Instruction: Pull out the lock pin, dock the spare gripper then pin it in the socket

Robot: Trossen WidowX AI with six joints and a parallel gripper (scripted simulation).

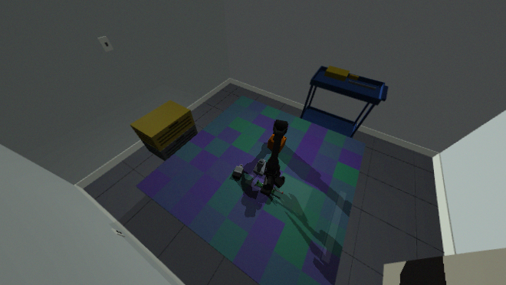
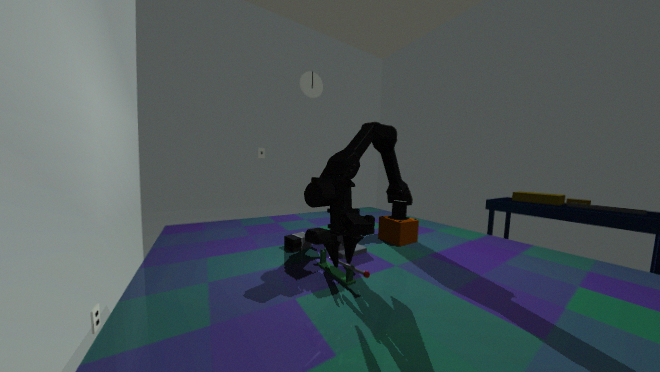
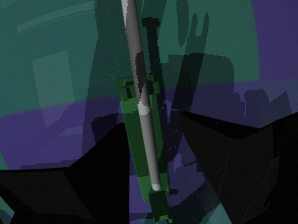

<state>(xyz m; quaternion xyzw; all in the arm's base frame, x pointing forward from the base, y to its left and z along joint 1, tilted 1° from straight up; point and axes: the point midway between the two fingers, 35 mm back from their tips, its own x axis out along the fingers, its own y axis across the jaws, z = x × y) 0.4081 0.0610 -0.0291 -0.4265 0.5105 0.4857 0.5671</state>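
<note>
Now: gripper tip 10 mm past the green cradle, 40 mm to the left of it and 20 mm above it. Round my gripper tip: grey mount: 140 mm behind, 120 mm to the right, 10 mm above; spare gripper: 50 mm behind, 260 mm to the right, 20 mm below.
</note>
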